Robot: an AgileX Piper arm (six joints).
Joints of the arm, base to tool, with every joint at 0 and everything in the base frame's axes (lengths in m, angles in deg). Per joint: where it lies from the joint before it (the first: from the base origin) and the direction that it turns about. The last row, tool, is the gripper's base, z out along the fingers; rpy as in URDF.
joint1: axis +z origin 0 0 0.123
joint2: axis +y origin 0 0 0
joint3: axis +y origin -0.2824 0 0.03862
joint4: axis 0.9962 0 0.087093 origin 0.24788 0 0.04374
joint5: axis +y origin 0 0 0
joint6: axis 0.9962 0 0.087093 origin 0.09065 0 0.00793
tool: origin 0 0 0 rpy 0 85.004 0
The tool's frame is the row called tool.
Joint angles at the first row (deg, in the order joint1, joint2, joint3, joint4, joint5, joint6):
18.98, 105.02, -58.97, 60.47, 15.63, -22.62
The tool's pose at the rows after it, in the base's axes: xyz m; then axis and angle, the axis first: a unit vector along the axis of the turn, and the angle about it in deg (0 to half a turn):
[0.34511 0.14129 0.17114 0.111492 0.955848 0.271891 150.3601]
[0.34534 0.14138 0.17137 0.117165 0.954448 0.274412 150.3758]
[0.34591 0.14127 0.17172 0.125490 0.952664 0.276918 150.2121]
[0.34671 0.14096 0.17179 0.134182 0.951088 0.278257 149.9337]
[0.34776 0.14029 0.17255 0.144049 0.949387 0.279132 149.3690]
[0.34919 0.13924 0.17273 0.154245 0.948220 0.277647 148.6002]
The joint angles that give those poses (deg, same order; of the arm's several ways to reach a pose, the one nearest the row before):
18.98, 105.02, -58.97, 60.96, 15.60, -22.62
18.98, 105.02, -58.97, 61.66, 15.50, -22.62
18.98, 105.02, -58.97, 62.59, 15.15, -22.62
18.98, 105.06, -58.97, 63.47, 14.61, -22.61
18.98, 105.02, -58.97, 64.40, 13.81, -22.61
18.98, 105.06, -58.97, 65.20, 12.66, -22.61

